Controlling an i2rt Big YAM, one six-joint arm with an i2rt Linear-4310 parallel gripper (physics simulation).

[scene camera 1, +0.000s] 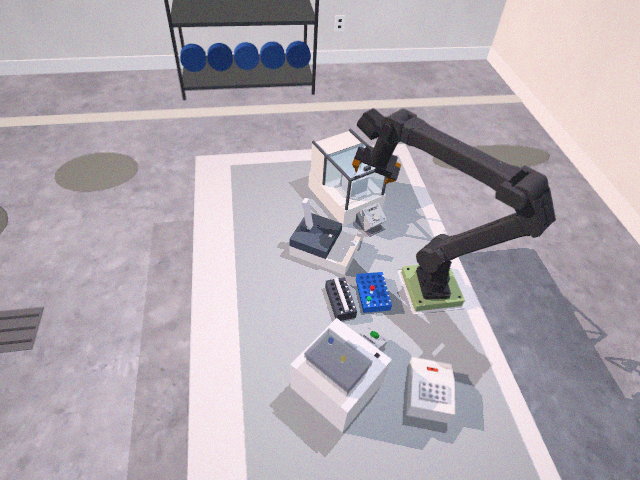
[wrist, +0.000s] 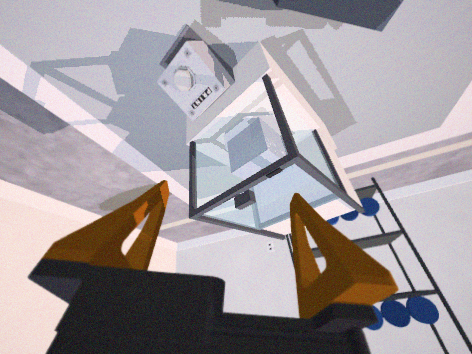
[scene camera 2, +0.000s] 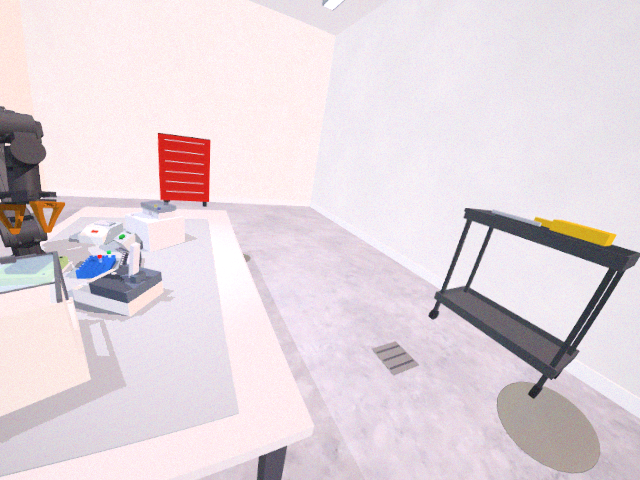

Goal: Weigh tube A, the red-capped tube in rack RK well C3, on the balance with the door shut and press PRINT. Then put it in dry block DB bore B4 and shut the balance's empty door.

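Frame: origin at the arm's base, x down, y back, z left, level; millimetres.
Seen in the pictures: gripper, fingertip midpoint: (scene camera 1: 370, 177) (wrist: 230, 192) (scene camera 2: 31, 233); arm's base, link origin: (scene camera 1: 432, 283).
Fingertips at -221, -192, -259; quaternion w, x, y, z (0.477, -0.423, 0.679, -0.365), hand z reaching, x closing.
Offsets run from my fingertips to a thing's top centre, as dx, dy, dz. "spot": to the spot under its first point.
The red-capped tube {+193, -10, +287} (scene camera 1: 372, 287) (scene camera 2: 99, 256) stands in the blue rack {+217, -1, +277} (scene camera 1: 381, 307) (scene camera 2: 90, 269); its well label is not readable. The balance {+25, -22, -130} (scene camera 1: 329, 196) (scene camera 2: 41, 351) (wrist: 296, 104) has a white body and a dark-framed glass chamber; whether its door is open or shut is unclear. Its PRINT panel {spot: +177, +34, -5} (scene camera 1: 372, 215) (wrist: 195, 82) stands beside the chamber. The white dry block {+177, +104, +602} (scene camera 1: 434, 408) (scene camera 2: 107, 233) has a grid of bores and a red display. My gripper (scene camera 1: 373, 173) (scene camera 2: 32, 231) (wrist: 230, 192) is open and empty, close to the glass chamber's top, with a small dark handle {spot: +27, +2, -75} (wrist: 245, 200) between the fingers' lines of sight.
A dark-topped device {spot: +167, -174, +93} (scene camera 1: 315, 235) (scene camera 2: 126, 284) with an upright white post stands between balance and rack. A black strip rack {spot: +220, -87, +365} (scene camera 1: 349, 314) lies beside the blue rack. A white box with a grey lid {+57, -110, +539} (scene camera 1: 338, 364) (scene camera 2: 157, 208) and a green-buttoned unit (scene camera 1: 374, 335) (scene camera 2: 122, 236) stand near the dry block.
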